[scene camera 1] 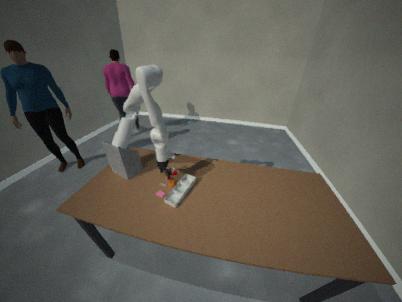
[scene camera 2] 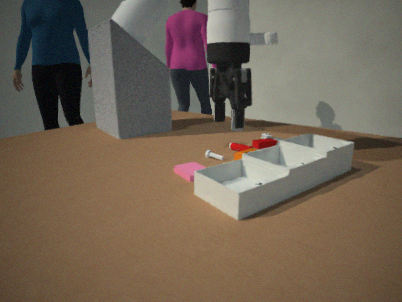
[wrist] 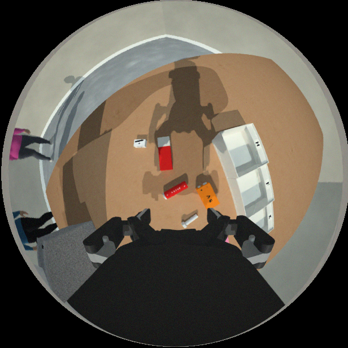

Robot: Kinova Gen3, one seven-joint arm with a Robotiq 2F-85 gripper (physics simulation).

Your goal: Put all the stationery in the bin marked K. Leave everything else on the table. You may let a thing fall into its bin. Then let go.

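Frame: origin at the arm's base, x back, y down, z right, level; metres.
Seen in the pictures: gripper, fingertip midpoint: (scene camera 1: 165, 175) (scene camera 2: 227, 125); arm's base, link origin: (scene camera 1: 119, 146) (scene camera 2: 122, 40).
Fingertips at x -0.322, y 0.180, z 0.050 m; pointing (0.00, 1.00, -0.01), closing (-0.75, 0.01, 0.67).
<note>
Offsets run from my fingertips to a thing's top centre. "spot": to the spot under its first point.
My gripper (scene camera 1: 168, 175) (scene camera 2: 228, 123) (wrist: 178, 214) is open and empty, pointing down above the table behind the loose things. A red and white eraser {dx -0.049, dy +0.042, dz -0.094 m} (scene camera 2: 264, 143) (wrist: 165, 157) lies flat. A small silver sharpener {dx -0.026, dy +0.043, dz -0.147 m} (scene camera 2: 266, 135) (wrist: 140, 143) lies beside it. A pink sticky-note pad {dx -0.003, dy +0.045, dz +0.124 m} (scene camera 1: 160, 193) (scene camera 2: 189, 170) lies near the K end of the bins; in the wrist view a sliver (wrist: 226, 240) shows behind the right finger. The bin marked K {spot: dx -0.088, dy +0.038, dz +0.200 m} (scene camera 2: 216, 194) (wrist: 270, 220) is the end compartment of the white three-part tray; its floor is partly hidden in the wrist view.
A red battery {dx -0.015, dy +0.040, dz -0.028 m} (scene camera 2: 239, 146) (wrist: 176, 190), an orange 9V battery {dx -0.054, dy +0.037, dz +0.022 m} (scene camera 1: 171, 183) (wrist: 208, 195) and a bolt {dx +0.005, dy +0.041, dz +0.039 m} (scene camera 2: 214, 155) (wrist: 189, 220) lie beside the tray. Bins F (wrist: 267, 187) and H (wrist: 258, 145) adjoin K. A grey block (scene camera 1: 125, 162) (scene camera 2: 132, 95) stands at the robot's base.
</note>
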